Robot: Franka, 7 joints.
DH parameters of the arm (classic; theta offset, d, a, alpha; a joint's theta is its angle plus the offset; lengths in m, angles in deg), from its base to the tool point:
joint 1: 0 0.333 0 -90
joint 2: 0 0 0 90
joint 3: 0 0.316 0.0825 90
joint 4: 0 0 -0.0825 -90
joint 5: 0 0.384 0 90
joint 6: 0 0 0.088 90
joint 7: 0 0.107 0 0
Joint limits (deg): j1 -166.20..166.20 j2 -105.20..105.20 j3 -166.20..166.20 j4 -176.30..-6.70 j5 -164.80..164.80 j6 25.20..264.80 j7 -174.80..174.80
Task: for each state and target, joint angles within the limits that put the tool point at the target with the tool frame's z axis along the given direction. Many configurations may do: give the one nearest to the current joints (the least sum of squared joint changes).
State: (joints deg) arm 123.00 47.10 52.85 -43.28 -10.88 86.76 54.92
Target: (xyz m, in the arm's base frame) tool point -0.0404 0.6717 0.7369 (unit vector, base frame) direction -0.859 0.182 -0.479
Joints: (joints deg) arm 78.82 52.29 63.39 -8.80 2.77 82.32 54.92
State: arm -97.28 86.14 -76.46 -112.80 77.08 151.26 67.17
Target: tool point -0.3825 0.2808 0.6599 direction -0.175 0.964 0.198
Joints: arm -133.73 75.02 -113.51 -120.33 86.38 179.75 67.17
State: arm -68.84 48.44 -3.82 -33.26 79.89 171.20 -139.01
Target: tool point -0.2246 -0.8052 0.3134 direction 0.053 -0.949 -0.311
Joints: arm -99.76 66.25 -4.57 -41.45 89.92 164.65 -139.01
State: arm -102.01 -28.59 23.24 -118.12 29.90 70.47 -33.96
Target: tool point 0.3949 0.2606 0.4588 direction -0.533 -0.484 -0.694
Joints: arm -71.01 -55.59 79.54 -104.80 19.81 57.24 -33.96
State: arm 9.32 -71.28 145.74 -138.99 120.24 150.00 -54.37
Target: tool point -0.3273 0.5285 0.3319 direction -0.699 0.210 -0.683
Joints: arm 0.31 -35.44 113.23 -113.67 96.58 126.13 -54.37
